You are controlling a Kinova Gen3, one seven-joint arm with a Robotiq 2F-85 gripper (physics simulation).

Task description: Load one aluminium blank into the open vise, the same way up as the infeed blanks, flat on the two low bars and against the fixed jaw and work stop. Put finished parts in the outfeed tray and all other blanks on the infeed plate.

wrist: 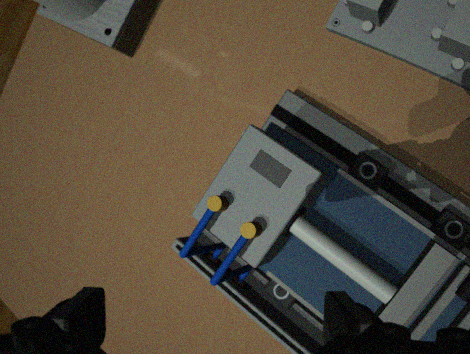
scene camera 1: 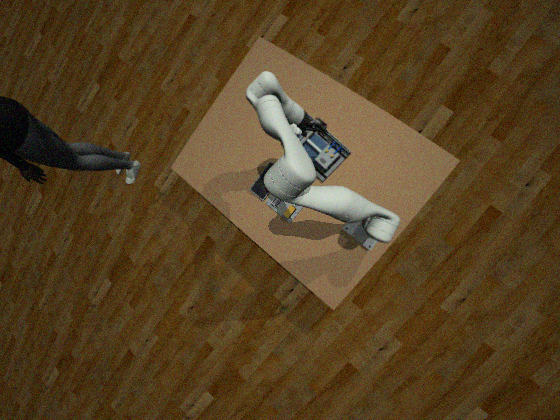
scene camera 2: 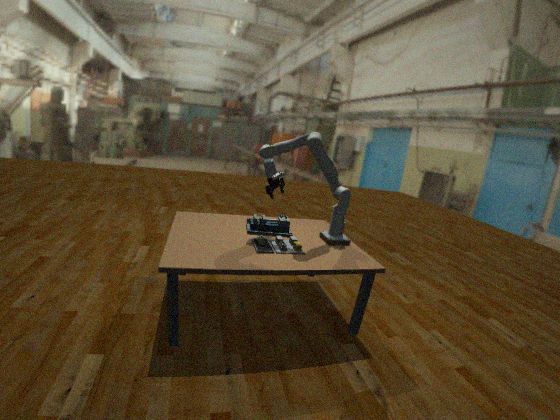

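Seen in the pictures: gripper, fingertip midpoint: [wrist: 214, 315] [scene camera 1: 315, 134] [scene camera 2: 277, 195]; arm's base, link origin: [scene camera 2: 334, 234].
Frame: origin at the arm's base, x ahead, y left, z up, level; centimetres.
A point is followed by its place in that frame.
Observation:
My gripper [scene camera 1: 316, 123] @(x 37.9, y -19.6, z 20.7 cm) [scene camera 2: 277, 192] @(x 37.9, y -19.6, z 20.7 cm) [wrist: 214, 315] @(x 37.9, y -19.6, z 20.7 cm) is open and empty, high above the vise side of the table. The vise [scene camera 2: 270, 225] @(x 42.9, y -13.7, z 1.8 cm) [wrist: 385, 225] @(x 42.3, y -15.1, z 1.9 cm) shows a blue bed, a pale rod, a large light grey block [wrist: 272, 205] @(x 34.1, y -16.5, z 5.5 cm) at one end and a grey crossbar [wrist: 419, 285] @(x 46.0, y -17.9, z 5.5 cm); its far end is cut off in the wrist view. The infeed plate [scene camera 2: 287, 251] @(x 43.9, y 17.0, z -3.2 cm) [wrist: 395, 45] @(x 37.9, y 0.8, z -3.3 cm) lies beside the vise, with grey blanks [wrist: 366, 9] @(x 34.8, y 2.4, z -0.3 cm) standing among round pins. The outfeed tray [scene camera 1: 259, 188] @(x 57.1, y 12.1, z -3.5 cm) [scene camera 2: 262, 245] @(x 55.4, y 6.7, z -3.5 cm) is dark and adjoins the plate; its contents are too small to tell.
Two blue stems with yellow tips [wrist: 214, 203] @(x 30.2, y -17.8, z 6.9 cm) [wrist: 248, 230] @(x 33.5, y -18.7, z 6.9 cm) rise beside the light grey block. A yellow block [scene camera 1: 290, 211] @(x 35.8, y 14.1, z 0.3 cm) [scene camera 2: 297, 245] @(x 37.9, y 16.8, z 0.2 cm) sits on the infeed plate. The arm's base plate [scene camera 1: 368, 244] @(x -3.3, y 9.3, z -0.1 cm) [wrist: 95, 25] @(x 4.3, y -4.6, z 0.0 cm) is near one table edge. A person [scene camera 1: 50, 150] is beyond the table.

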